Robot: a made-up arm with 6 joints.
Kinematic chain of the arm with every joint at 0, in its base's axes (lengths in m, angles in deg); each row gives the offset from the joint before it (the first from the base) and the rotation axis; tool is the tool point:
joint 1: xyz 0 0 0.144 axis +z
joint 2: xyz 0 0.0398 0 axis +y
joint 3: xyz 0 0 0.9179 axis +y
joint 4: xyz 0 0 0.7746 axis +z
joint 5: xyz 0 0 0 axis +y
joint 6: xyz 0 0 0.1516 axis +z
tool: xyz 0 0 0
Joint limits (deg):
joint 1: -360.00..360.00
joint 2: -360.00..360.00
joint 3: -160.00..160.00
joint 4: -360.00..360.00
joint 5: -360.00..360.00
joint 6: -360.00..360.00
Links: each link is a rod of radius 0.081 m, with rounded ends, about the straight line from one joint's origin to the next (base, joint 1, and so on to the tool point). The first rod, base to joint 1, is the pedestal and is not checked.
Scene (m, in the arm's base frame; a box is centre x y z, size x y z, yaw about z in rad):
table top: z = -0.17
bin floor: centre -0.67 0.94 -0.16 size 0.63 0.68 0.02 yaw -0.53
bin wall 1: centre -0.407 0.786 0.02 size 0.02 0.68 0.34 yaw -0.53
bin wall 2: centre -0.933 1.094 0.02 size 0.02 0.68 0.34 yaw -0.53
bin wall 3: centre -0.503 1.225 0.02 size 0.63 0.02 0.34 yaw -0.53
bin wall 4: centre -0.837 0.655 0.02 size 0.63 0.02 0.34 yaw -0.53
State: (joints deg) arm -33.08 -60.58 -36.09 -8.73 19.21 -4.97
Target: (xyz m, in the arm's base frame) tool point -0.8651 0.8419 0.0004
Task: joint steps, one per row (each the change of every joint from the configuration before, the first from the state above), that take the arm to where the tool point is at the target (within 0.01 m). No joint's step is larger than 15 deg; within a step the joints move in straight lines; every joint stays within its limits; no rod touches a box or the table.
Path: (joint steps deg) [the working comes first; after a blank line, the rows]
Joints at the target: 133.65 49.44 90.07 3.11 38.27 -4.97
Straight joint move there: clear.

1: 13.89 9.17 10.51 0.99 1.59 0.00
2: 13.90 9.17 10.52 0.98 1.59 0.00
3: 13.89 9.16 10.51 0.99 1.59 0.00
4: 13.90 9.17 10.51 0.99 1.58 0.00
5: 13.89 9.17 10.52 0.98 1.59 0.00
6: 13.89 9.17 10.51 0.99 1.59 0.00
7: 13.90 9.17 10.51 0.99 1.59 0.00
8: 13.89 9.17 10.52 0.98 1.59 0.00
9: 13.90 9.16 10.51 0.99 1.59 0.00
10: 13.89 9.17 10.51 0.99 1.58 0.00
11: 13.89 9.17 10.52 0.98 1.59 0.00
12: 13.90 9.17 10.51 0.99 1.59 0.00

